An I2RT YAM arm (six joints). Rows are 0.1 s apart.
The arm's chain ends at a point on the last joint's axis. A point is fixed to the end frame.
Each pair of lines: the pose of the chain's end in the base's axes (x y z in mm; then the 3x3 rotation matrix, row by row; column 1 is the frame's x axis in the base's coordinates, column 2 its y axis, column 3 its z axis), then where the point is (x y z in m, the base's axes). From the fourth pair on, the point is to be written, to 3 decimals.
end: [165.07, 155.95, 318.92], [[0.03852, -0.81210, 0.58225], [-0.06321, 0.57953, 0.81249], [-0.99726, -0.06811, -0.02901]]
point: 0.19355 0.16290 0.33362
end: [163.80, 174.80, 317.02], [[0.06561, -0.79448, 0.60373], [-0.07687, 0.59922, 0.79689], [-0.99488, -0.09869, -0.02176]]
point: 0.19201 0.18120 0.33246
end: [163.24, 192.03, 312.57], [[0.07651, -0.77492, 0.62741], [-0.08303, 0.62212, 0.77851], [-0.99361, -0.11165, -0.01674]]
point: 0.19142 0.19766 0.32836
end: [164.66, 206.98, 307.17], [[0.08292, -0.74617, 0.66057], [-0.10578, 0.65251, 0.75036], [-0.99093, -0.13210, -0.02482]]
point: 0.193 0.212 0.323
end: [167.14, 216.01, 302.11], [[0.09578, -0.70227, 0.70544], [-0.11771, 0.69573, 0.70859], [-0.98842, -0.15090, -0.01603]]
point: 0.195 0.219 0.319
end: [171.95, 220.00, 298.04], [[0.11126, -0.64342, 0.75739], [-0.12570, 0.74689, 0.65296], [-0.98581, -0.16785, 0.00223]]
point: 0.200 0.221 0.315
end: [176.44, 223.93, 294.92], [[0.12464, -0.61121, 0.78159], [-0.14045, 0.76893, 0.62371], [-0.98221, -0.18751, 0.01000]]
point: 0.204 0.224 0.313
